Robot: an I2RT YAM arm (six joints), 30 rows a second.
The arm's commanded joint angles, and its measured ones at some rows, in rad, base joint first. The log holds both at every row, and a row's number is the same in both.
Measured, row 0:
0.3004, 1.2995, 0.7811, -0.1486, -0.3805, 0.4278
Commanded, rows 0 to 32:
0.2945, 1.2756, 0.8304, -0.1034, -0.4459, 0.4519
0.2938, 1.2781, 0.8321, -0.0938, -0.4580, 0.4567
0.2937, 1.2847, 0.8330, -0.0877, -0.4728, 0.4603
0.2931, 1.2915, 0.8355, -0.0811, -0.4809, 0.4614
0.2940, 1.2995, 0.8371, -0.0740, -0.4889, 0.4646
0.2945, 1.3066, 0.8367, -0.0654, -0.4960, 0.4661
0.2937, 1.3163, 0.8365, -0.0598, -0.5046, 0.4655
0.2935, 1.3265, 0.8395, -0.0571, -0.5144, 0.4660
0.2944, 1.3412, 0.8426, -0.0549, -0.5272, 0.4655
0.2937, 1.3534, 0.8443, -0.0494, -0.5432, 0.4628
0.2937, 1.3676, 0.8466, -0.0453, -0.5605, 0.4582
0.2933, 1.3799, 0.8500, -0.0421, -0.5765, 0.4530
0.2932, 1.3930, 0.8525, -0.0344, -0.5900, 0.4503
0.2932, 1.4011, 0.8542, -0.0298, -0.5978, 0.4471
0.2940, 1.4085, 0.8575, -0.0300, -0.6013, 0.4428
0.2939, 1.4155, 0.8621, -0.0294, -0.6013, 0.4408
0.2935, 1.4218, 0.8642, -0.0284, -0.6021, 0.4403
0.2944, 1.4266, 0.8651, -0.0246, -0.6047, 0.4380
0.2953, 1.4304, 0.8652, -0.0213, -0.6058, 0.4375
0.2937, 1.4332, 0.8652, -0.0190, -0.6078, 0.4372
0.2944, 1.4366, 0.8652, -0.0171, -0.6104, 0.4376
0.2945, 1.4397, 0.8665, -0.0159, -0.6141, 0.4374
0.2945, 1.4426, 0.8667, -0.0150, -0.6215, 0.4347
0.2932, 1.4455, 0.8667, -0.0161, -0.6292, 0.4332
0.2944, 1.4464, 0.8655, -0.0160, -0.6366, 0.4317
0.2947, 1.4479, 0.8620, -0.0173, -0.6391, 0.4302
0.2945, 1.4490, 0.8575, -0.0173, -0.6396, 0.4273
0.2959, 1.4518, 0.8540, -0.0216, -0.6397, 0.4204
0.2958, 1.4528, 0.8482, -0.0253, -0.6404, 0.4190
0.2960, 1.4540, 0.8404, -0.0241, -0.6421, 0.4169
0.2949, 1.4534, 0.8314, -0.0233, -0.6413, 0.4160
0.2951, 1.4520, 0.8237, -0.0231, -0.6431, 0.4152
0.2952, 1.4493, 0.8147, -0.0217, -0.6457, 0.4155
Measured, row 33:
0.2977, 1.4448, 0.8234, -0.0296, -0.6174, 0.4366
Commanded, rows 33 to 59:
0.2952, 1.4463, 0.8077, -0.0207, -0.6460, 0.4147
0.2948, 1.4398, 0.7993, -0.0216, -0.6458, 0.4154
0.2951, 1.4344, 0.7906, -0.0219, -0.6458, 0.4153
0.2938, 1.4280, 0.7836, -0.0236, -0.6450, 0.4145
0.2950, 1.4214, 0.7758, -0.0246, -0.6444, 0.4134
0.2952, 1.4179, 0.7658, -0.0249, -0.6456, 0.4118
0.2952, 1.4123, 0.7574, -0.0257, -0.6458, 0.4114
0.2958, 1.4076, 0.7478, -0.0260, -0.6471, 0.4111
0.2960, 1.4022, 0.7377, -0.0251, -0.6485, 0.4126
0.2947, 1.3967, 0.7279, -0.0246, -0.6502, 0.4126
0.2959, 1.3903, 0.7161, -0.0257, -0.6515, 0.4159
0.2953, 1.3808, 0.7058, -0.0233, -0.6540, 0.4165
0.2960, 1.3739, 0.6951, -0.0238, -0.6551, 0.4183
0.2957, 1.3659, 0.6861, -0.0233, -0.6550, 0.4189
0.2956, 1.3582, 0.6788, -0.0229, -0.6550, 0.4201
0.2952, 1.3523, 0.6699, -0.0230, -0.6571, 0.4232
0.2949, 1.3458, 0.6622, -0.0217, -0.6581, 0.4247
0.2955, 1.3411, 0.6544, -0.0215, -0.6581, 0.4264
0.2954, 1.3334, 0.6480, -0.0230, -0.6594, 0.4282
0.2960, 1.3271, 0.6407, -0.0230, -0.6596, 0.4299
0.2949, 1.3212, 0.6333, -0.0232, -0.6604, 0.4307
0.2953, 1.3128, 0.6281, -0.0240, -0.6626, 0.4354
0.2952, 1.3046, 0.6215, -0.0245, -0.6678, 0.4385
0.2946, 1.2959, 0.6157, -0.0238, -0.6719, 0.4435
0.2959, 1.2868, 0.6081, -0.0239, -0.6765, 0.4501
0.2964, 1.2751, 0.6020, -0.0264, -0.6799, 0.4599
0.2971, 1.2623, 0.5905, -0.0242, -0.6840, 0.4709
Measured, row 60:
0.2825, 1.2934, 0.6426, 0.0746, -0.6094, 0.4397
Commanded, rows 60 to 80:
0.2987, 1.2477, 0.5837, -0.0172, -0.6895, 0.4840
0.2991, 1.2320, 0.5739, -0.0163, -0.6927, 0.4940
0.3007, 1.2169, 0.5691, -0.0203, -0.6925, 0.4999
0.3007, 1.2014, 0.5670, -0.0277, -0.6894, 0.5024
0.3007, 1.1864, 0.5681, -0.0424, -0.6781, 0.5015
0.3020, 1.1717, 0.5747, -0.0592, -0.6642, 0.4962
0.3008, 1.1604, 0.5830, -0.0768, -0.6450, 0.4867
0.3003, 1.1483, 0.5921, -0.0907, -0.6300, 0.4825
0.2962, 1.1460, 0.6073, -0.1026, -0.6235, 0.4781
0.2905, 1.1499, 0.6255, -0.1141, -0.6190, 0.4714
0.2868, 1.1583, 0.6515, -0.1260, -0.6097, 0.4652
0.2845, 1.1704, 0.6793, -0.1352, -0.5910, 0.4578
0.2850, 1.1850, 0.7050, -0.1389, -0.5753, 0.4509
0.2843, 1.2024, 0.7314, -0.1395, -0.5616, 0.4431
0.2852, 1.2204, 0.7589, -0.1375, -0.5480, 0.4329
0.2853, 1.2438, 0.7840, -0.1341, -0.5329, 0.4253
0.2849, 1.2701, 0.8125, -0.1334, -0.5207, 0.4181
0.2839, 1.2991, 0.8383, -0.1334, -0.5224, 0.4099
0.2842, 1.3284, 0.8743, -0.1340, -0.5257, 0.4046
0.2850, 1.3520, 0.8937, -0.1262, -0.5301, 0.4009
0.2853, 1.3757, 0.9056, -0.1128, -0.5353, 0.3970
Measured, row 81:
0.2897, 1.3022, 0.8196, -0.1261, -0.5575, 0.4362
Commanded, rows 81 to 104:
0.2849, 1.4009, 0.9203, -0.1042, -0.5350, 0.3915
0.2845, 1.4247, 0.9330, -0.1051, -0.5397, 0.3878
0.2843, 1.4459, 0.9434, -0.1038, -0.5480, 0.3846
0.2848, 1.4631, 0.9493, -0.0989, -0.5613, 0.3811
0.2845, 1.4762, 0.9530, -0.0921, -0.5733, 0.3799
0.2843, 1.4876, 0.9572, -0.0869, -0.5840, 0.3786
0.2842, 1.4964, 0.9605, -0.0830, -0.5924, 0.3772
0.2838, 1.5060, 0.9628, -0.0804, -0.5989, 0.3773
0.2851, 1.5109, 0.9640, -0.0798, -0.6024, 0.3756
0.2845, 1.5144, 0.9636, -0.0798, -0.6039, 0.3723
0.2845, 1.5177, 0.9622, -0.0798, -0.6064, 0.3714
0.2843, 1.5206, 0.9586, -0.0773, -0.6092, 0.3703
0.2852, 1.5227, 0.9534, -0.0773, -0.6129, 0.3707
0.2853, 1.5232, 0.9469, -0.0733, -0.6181, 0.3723
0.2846, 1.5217, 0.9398, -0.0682, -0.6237, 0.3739
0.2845, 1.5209, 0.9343, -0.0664, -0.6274, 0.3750
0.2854, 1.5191, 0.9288, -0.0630, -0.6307, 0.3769
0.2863, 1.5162, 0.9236, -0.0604, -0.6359, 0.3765
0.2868, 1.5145, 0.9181, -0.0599, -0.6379, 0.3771
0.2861, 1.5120, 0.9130, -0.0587, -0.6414, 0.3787
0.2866, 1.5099, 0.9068, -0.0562, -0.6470, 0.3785
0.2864, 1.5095, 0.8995, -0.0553, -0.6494, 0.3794
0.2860, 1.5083, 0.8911, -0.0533, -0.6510, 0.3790
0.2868, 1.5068, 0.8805, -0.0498, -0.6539, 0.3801
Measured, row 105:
0.2893, 1.5238, 0.9104, -0.0719, -0.6273, 0.3927
